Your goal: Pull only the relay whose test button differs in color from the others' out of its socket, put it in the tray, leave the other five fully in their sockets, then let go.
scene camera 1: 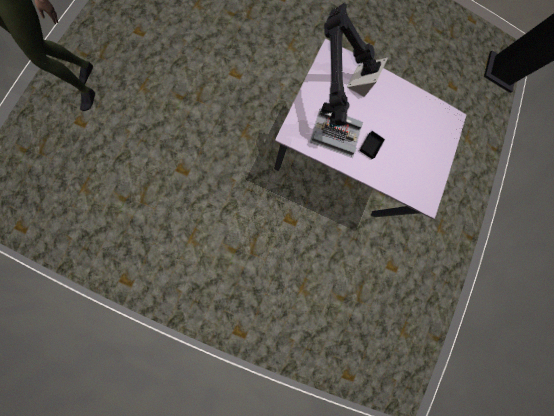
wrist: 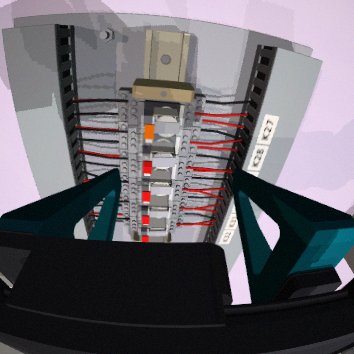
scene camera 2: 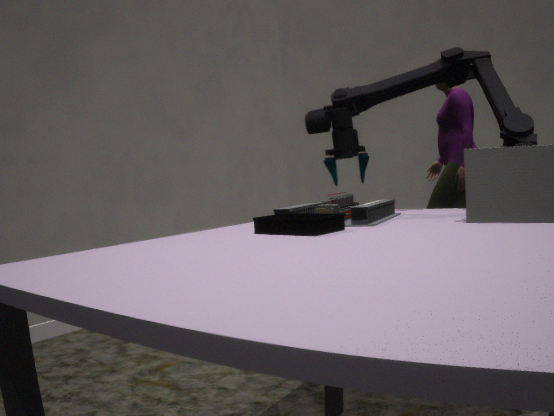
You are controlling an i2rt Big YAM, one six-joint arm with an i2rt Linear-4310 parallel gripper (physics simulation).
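Pixels of known places: gripper, fingertip midpoint: (scene camera 1: pixel 332 121) (wrist: pixel 176 176) (scene camera 2: pixel 349 184); arm's base, link origin: (scene camera 1: pixel 371 69) (scene camera 2: pixel 524 175).
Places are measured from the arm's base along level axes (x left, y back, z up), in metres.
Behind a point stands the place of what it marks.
A row of relays (scene camera 1: pixel 339 132) {x -0.029, y -0.507, z -0.043 m} (scene camera 2: pixel 342 199) {x -0.031, y -0.477, z -0.046 m} (wrist: pixel 161 172) sits in sockets on a rail. The relay (wrist: pixel 165 131) {x -0.121, y -0.496, z -0.032 m} nearest the tan end block has an orange test button (wrist: pixel 149 132) {x -0.119, y -0.507, z -0.030 m}. The visible buttons below it, such as the first red button (wrist: pixel 147 167) {x -0.092, y -0.504, z -0.030 m}, are red; the far end of the row is hidden behind the gripper body. My gripper (scene camera 2: pixel 350 183) {x -0.103, y -0.486, z -0.009 m} (wrist: pixel 176 176) {x -0.103, y -0.486, z -0.009 m} is open and empty above the row, with its fingertips on either side of it in the wrist view. The fingers are hidden under the arm in scene camera 1. The black tray (scene camera 1: pixel 372 145) {x 0.235, y -0.457, z -0.096 m} (scene camera 2: pixel 300 225) {x 0.287, y -0.426, z -0.079 m} stands beside the panel, with no relay visible in it.
Two raised wire ducts (scene camera 2: pixel 372 212) {x 0.055, y -0.361, z -0.074 m} (wrist: pixel 30 75) {x -0.139, y -0.600, z -0.057 m} flank the relay row on the grey panel (wrist: pixel 100 62) {x -0.147, y -0.558, z -0.097 m}, and red and black wires run to the sockets. The tan end block (wrist: pixel 163 92) {x -0.139, y -0.501, z -0.059 m} stands at one end. The arm's base is on a light mount (scene camera 1: pixel 365 80) {x -0.007, y -0.099, z -0.002 m} (scene camera 2: pixel 510 185) {x 0.058, y -0.030, z -0.019 m}.
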